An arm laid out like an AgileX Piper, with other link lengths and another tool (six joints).
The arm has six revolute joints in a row. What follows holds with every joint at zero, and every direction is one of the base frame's.
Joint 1 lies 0.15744 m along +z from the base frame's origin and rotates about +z.
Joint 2 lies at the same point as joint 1 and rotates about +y.
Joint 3 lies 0.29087 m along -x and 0.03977 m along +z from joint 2 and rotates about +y.
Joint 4 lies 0.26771 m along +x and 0.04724 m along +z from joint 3 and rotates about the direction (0.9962, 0, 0.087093).
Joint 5 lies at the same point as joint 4 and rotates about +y.
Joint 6 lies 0.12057 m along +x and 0.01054 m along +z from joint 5 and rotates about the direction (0.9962, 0, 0.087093).
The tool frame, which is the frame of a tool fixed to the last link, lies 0.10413 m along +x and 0.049 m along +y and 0.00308 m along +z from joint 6; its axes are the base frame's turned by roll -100.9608, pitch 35.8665 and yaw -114.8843 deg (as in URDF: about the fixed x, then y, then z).
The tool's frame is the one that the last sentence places.
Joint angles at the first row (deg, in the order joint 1, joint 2, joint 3, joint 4, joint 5, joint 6):
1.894 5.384 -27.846 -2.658 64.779 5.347
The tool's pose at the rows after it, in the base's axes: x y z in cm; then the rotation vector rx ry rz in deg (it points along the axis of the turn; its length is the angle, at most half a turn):
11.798 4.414 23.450 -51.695 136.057 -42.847
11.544 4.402 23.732 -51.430 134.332 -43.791
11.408 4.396 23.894 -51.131 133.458 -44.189
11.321 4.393 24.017 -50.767 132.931 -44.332
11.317 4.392 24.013 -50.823 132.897 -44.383
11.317 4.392 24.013 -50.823 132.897 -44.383
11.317 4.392 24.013 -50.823 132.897 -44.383
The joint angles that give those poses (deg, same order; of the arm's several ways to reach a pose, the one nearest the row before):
1.898 3.379 -27.845 -2.538 64.778 4.357
1.892 1.773 -27.846 -2.532 64.778 3.651
1.891 0.889 -27.846 -2.532 64.780 3.416
1.892 0.279 -27.847 -2.533 64.778 3.417
1.896 0.272 -27.846 -2.536 64.780 3.359
1.896 0.272 -27.846 -2.536 64.780 3.359
1.896 0.272 -27.846 -2.536 64.780 3.359

